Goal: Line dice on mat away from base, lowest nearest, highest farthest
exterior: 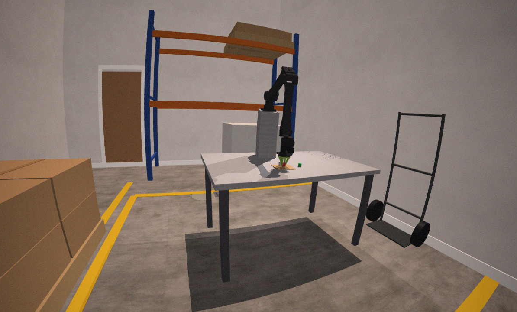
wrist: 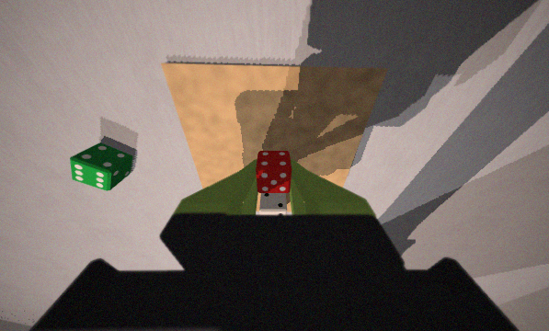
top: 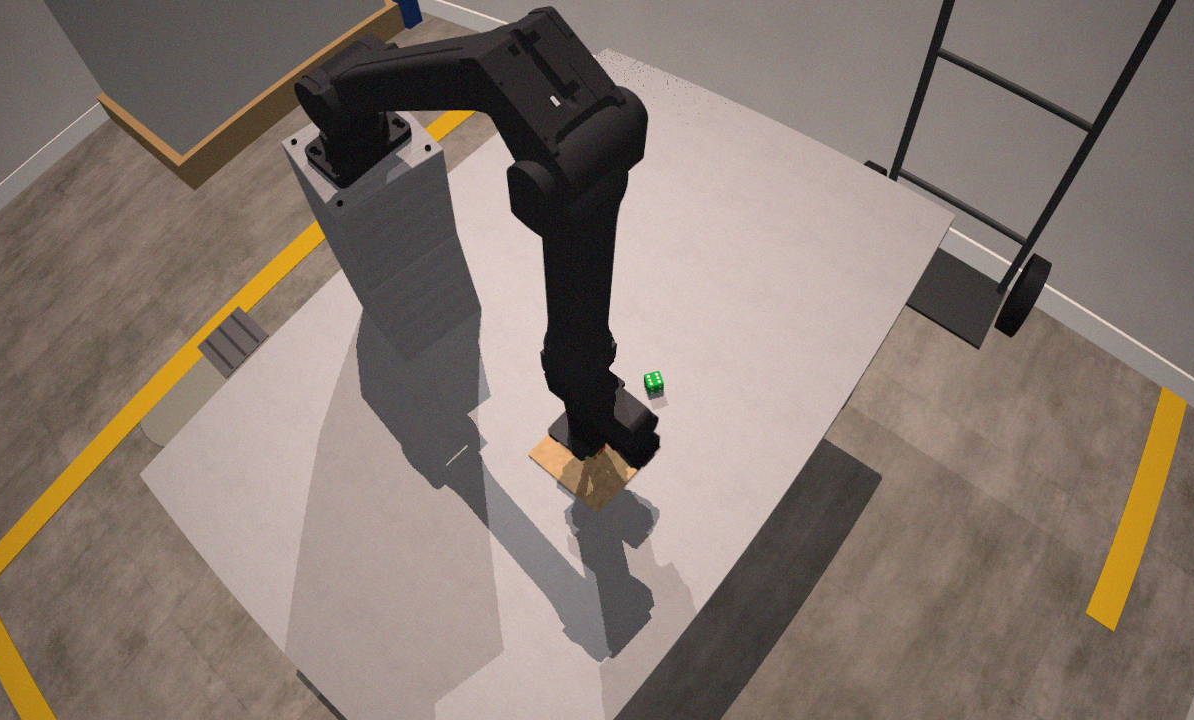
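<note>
My hand is right at the red die. The rest, counted from my hand: green die 140 mm to the left, 10 mm below; tan mat 20 mm below; white die 50 mm behind.
</note>
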